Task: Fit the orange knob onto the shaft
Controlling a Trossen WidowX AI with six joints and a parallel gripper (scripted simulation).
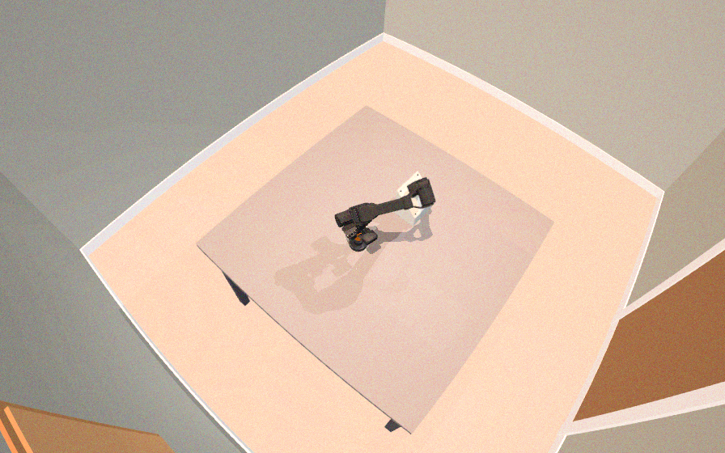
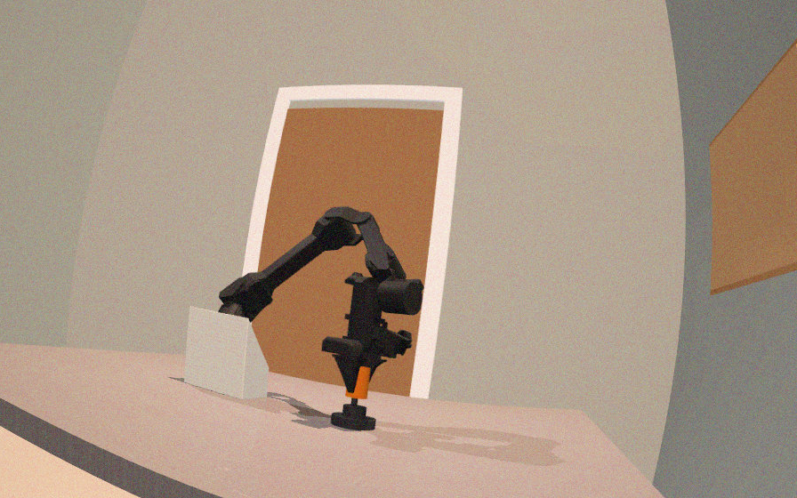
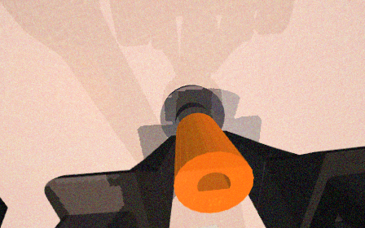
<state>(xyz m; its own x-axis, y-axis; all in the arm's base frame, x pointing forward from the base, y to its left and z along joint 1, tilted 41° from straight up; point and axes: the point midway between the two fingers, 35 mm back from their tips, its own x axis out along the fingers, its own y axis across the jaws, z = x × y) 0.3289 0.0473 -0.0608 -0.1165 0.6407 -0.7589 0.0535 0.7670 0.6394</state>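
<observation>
Now: the orange knob 20 mm above my gripper tip. Also, from my gripper tip: pedestal: 40 mm below.
</observation>
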